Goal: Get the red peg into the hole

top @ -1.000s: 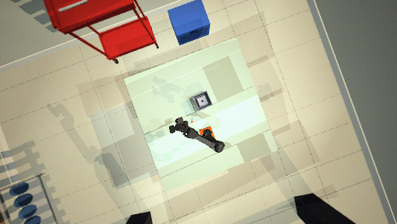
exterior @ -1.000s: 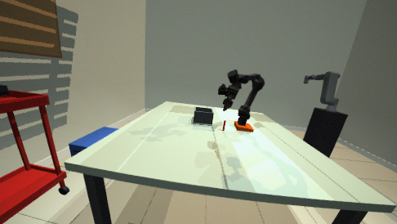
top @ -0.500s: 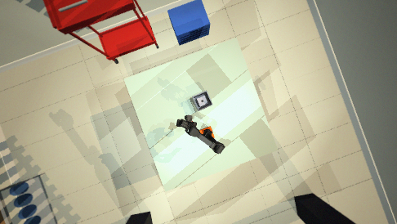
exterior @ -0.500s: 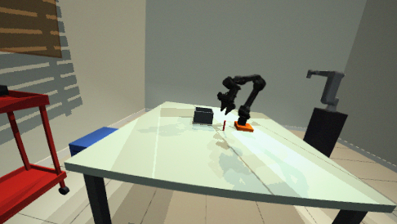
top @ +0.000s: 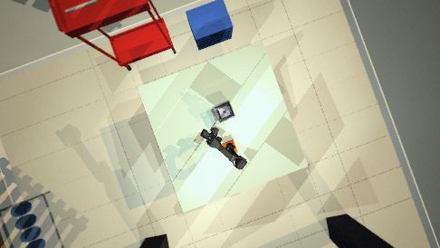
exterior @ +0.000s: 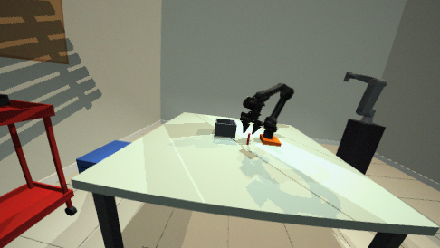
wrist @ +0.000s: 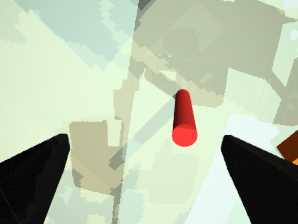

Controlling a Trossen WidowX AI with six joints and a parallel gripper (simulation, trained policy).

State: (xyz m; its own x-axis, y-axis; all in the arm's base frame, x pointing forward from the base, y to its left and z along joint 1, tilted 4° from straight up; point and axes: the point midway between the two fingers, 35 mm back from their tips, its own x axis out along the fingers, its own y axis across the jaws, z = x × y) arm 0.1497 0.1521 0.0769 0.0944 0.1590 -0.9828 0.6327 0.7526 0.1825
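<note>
My gripper tip is 1 cm past the red peg, 2 cm to the left of it and 4 cm above it. From my gripper tip the other things lie so: dark box: 18 cm ahead, 17 cm to the right, 6 cm below.
</note>
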